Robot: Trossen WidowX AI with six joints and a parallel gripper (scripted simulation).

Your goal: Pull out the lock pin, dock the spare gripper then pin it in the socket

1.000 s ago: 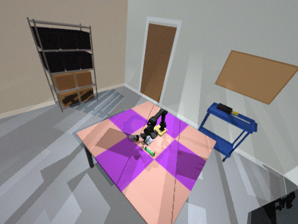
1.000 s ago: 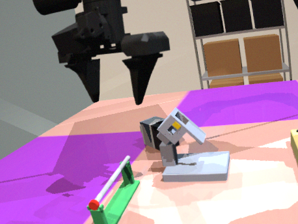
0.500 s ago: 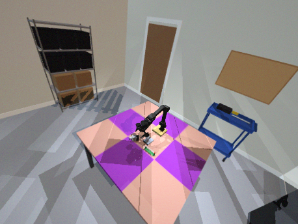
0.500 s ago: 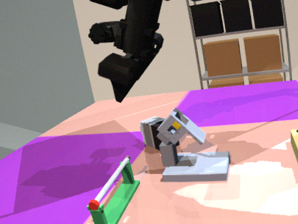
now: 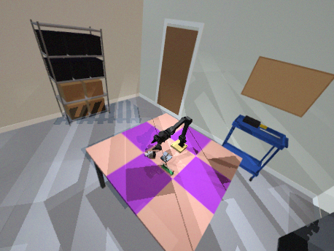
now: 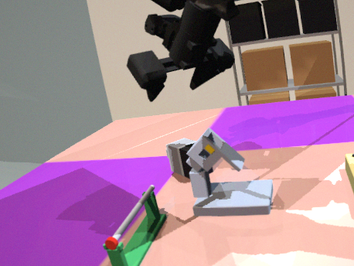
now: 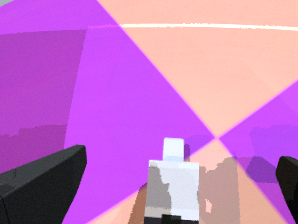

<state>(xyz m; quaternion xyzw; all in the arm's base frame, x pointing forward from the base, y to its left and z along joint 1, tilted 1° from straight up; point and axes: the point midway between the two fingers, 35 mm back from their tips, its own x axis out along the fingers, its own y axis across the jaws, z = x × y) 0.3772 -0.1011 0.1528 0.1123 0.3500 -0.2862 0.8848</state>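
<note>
Right now my gripper tip is 130 mm above the spare gripper. The rest, counted from my gripper tip: green cradle (20 mm behind, 240 mm to the left, 130 mm below); mount (100 mm behind, 130 mm to the left, 100 mm below).
</note>
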